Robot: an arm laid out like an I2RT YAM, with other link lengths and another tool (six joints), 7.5 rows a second.
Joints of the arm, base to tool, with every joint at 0 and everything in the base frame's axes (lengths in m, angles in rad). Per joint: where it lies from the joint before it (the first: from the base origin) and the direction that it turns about. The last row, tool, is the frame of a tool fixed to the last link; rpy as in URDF.
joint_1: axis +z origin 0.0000 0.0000 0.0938
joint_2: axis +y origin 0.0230 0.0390 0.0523
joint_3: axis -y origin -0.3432 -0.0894 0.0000
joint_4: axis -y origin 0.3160 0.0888 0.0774
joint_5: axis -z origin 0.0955 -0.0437 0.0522
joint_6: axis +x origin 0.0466 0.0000 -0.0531
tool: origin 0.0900 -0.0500 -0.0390 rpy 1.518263 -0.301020 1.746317
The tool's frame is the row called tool.
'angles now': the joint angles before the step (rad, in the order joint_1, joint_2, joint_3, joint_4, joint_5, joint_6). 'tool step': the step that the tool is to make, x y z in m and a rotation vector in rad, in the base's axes. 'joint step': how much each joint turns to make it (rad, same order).
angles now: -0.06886 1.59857 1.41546 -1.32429 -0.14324 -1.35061
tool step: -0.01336 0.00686 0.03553 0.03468 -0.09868 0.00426
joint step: 0.00001 -0.09612 -0.00036 0.00038 -0.04159 0.00038
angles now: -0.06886 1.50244 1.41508 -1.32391 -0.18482 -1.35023
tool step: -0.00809 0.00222 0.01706 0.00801 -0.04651 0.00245
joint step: 0.00000 -0.04693 -0.00002 -0.00114 -0.01145 -0.00038
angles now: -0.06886 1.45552 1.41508 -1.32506 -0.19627 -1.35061
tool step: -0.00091 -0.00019 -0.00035 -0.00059 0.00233 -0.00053
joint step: -0.00036 -0.00114 -0.00153 -0.00190 0.00077 0.00001
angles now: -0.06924 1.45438 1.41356 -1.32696 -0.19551 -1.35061
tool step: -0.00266 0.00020 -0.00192 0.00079 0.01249 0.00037
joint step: 0.00000 -0.00001 -0.00268 -0.00992 0.00000 -0.00038
